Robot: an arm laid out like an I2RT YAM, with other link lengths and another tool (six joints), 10 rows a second.
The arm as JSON. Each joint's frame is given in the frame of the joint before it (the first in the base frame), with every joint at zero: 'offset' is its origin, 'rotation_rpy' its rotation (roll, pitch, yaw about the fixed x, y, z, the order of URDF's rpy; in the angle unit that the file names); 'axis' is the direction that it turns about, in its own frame. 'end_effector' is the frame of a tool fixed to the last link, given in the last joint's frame.
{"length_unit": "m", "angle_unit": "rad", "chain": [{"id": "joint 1", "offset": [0.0, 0.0, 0.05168], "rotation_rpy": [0.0, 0.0, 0.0], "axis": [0.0, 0.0, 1.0]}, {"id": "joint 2", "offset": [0.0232, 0.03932, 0.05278], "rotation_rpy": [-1.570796, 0.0, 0.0], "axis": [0.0, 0.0, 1.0]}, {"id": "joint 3", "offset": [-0.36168, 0.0, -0.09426], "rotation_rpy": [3.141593, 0.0, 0.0], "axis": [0.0, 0.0, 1.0]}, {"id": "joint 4", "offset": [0.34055, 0.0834, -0.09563], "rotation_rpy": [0.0, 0.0, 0.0], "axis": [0.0, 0.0, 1.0]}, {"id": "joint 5", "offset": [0.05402, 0.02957, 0.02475], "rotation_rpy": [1.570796, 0.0, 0.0], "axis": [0.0, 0.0, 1.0]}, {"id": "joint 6", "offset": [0.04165, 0.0, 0.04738], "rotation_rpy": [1.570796, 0.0, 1.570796], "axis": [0.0, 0.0, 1.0]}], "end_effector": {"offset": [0.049, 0.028, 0.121], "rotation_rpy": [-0.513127, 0.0, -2.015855]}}
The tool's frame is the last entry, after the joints.
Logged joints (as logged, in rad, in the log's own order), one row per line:
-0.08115, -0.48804, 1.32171, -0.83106, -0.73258, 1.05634
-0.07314, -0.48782, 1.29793, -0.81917, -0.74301, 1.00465
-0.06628, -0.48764, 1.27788, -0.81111, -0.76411, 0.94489
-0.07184, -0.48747, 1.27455, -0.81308, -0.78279, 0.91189
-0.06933, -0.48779, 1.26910, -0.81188, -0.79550, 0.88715
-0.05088, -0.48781, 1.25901, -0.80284, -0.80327, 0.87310
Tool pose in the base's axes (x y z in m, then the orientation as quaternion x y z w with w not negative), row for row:
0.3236, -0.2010, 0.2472, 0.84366, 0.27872, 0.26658, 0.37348
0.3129, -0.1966, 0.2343, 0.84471, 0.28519, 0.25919, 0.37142
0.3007, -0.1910, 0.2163, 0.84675, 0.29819, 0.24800, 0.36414
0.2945, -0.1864, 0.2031, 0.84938, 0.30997, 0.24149, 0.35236
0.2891, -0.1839, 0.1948, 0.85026, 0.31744, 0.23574, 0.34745
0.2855, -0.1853, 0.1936, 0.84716, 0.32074, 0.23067, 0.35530
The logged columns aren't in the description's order. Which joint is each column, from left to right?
Columns, left to right: joint 5, joint 1, joint 2, joint 4, joint 6, joint 3.
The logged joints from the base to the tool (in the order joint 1, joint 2, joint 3, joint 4, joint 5, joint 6), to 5 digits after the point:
-0.48804, 1.32171, 1.05634, -0.83106, -0.08115, -0.73258
-0.48782, 1.29793, 1.00465, -0.81917, -0.07314, -0.74301
-0.48764, 1.27788, 0.94489, -0.81111, -0.06628, -0.76411
-0.48747, 1.27455, 0.91189, -0.81308, -0.07184, -0.78279
-0.48779, 1.26910, 0.88715, -0.81188, -0.06933, -0.79550
-0.48781, 1.25901, 0.87310, -0.80284, -0.05088, -0.80327

